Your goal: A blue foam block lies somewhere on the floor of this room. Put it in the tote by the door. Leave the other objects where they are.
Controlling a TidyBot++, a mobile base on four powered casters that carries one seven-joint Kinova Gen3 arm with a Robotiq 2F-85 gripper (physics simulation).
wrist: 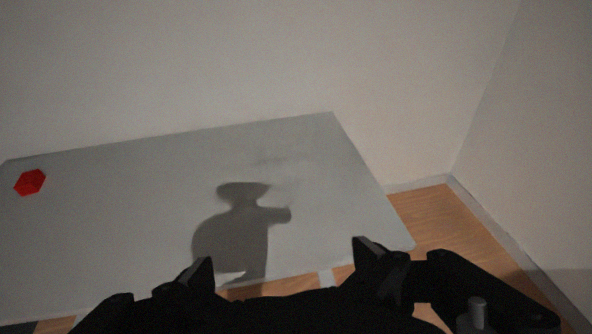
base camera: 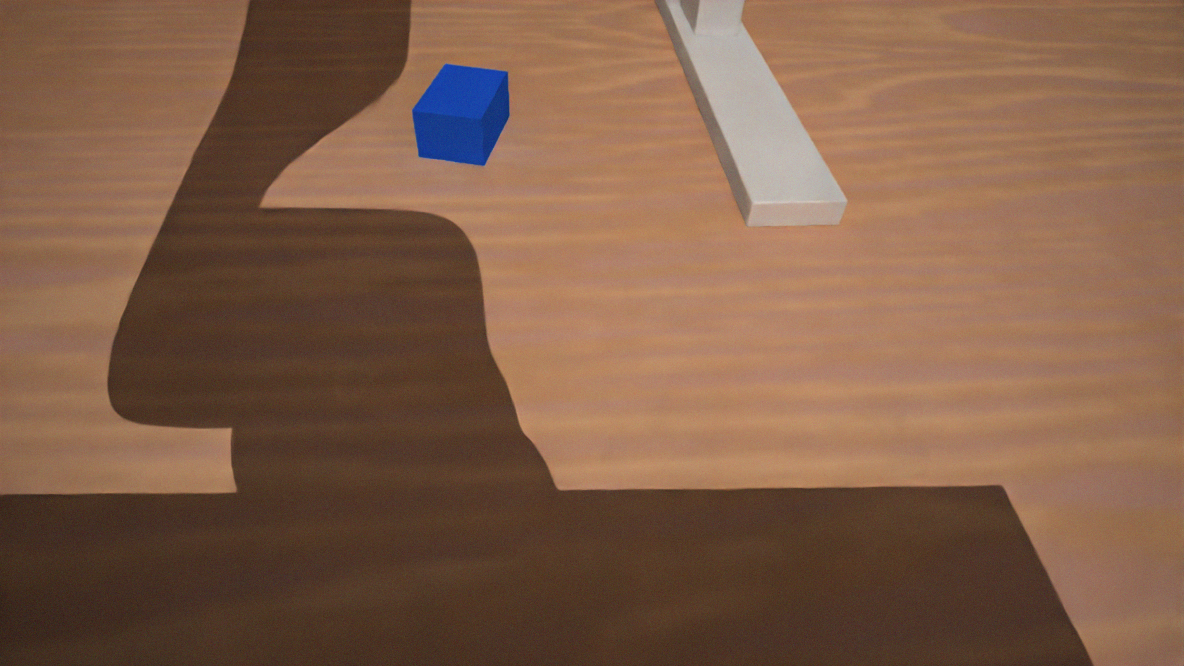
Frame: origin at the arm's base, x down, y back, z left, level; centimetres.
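Seen in the pictures: gripper, fingertip midpoint: [wrist: 284, 262].
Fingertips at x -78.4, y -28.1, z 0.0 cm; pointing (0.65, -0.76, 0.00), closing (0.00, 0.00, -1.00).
Observation:
Offsets run from my fingertips to a thing's middle. "spot": to the spot under its first point. Level surfaces: height alone.
The blue foam block @[dz +7.4, dx +115.8, dy -40.7 cm] [base camera: 460, 114] lies on the wooden floor in the upper middle of the base camera view, left of a pale table foot and apart from it. The block does not show in the wrist view. My gripper [wrist: 284, 262] is open, its two black fingers wide apart with no object between them. In the wrist view it is in front of the near edge of a grey table top. The tote by the door does not show in either view.
The pale table foot @[spot: dz -21.1, dx +115.5, dy -39.6 cm] [base camera: 774, 124] lies on the floor right of the block, with a leg rising from it. A red block @[dz +93.4, dx +43.8, dy -70.3 cm] [wrist: 30, 182] sits on the grey table top @[dx +46.0 cm] [wrist: 125, 210]. Walls meet in a corner behind and right of the table. The robot's shadow falls across floor and table.

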